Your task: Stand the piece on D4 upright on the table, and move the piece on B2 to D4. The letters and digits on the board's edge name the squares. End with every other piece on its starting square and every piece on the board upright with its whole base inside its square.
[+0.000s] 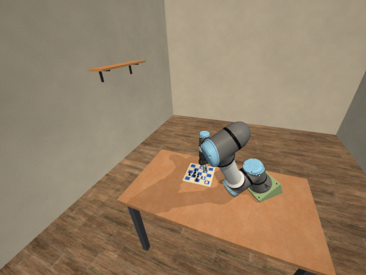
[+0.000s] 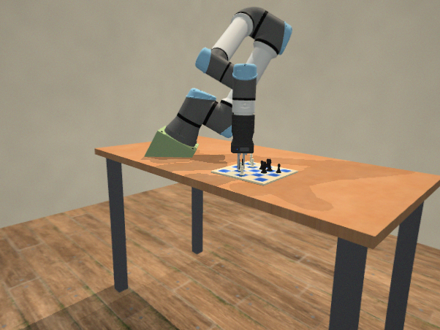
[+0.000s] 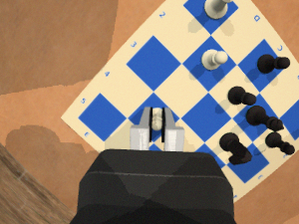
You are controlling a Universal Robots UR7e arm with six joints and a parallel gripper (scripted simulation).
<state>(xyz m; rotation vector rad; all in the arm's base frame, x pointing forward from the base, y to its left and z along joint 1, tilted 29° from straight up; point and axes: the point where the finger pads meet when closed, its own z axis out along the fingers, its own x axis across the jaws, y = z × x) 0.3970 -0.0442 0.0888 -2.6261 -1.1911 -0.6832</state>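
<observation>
Right now my hand is 4 cm to the right of the blue-and-cream chessboard, 3 cm short of it and 3 cm above it.
</observation>
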